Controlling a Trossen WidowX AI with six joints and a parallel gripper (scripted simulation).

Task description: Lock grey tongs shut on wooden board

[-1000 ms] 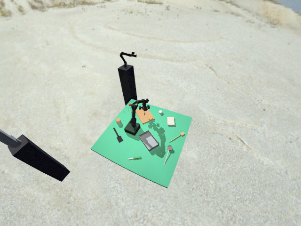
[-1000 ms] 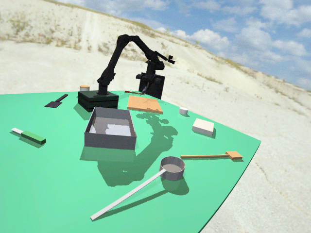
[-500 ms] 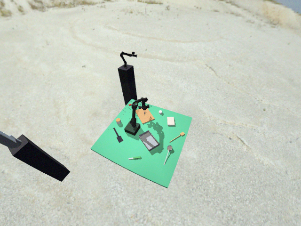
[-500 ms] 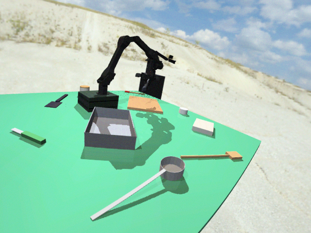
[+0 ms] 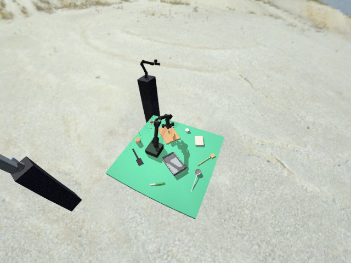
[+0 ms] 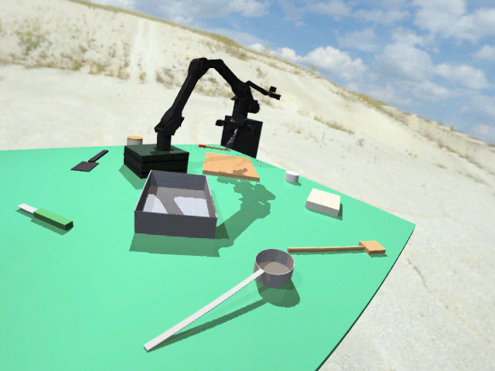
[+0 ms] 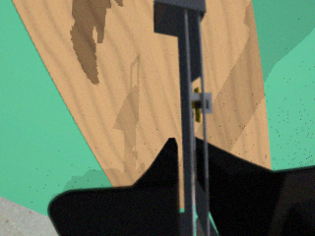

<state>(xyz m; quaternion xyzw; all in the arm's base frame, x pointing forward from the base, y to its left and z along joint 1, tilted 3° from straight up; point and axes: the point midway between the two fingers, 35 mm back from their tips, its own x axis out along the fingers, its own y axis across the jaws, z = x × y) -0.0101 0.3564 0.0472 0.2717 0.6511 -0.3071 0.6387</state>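
Now: gripper tip 10 cm above the wooden board. Also, from my gripper tip: red-tipped stick (37 cm behind, 13 cm to the left, 10 cm below); then yellow mark (2 cm ahead, 3 cm to the right, 2 cm above); then jar (32 cm behind, 37 cm to the right, 8 cm below).
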